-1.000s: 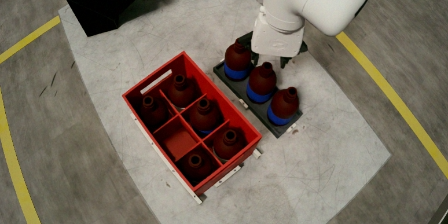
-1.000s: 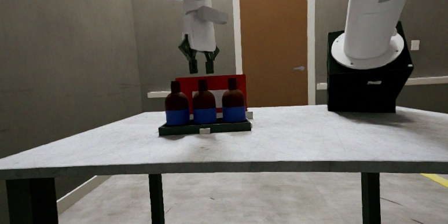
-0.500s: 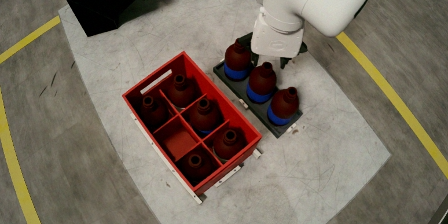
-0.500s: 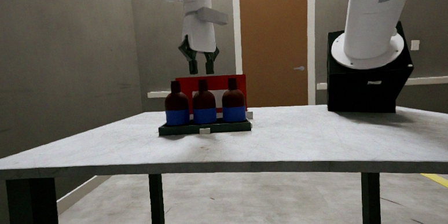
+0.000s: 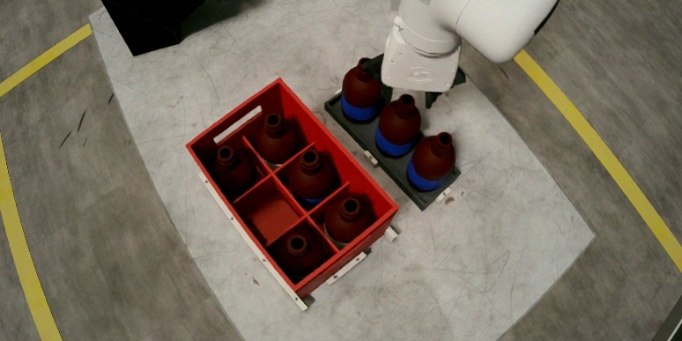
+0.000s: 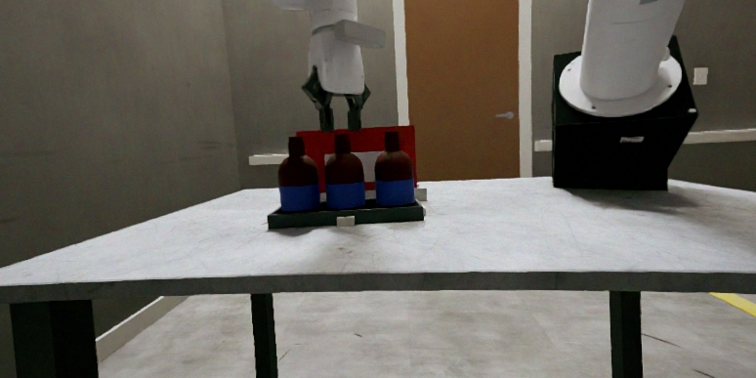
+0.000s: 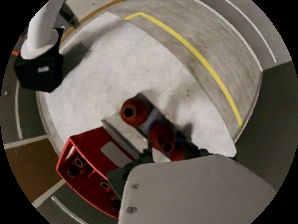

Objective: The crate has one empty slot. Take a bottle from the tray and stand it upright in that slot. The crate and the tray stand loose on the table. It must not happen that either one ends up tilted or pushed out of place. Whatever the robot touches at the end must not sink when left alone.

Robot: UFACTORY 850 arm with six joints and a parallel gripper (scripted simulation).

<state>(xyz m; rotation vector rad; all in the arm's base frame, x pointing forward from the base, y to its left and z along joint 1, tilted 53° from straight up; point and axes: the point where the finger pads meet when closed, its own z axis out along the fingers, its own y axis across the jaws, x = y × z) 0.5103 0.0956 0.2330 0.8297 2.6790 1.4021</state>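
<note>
The dark grey tray lies 170 mm below my hand. From my hand the other things lie so: crate: 220 mm to the right, 100 mm below, 50 mm ahead.
</note>
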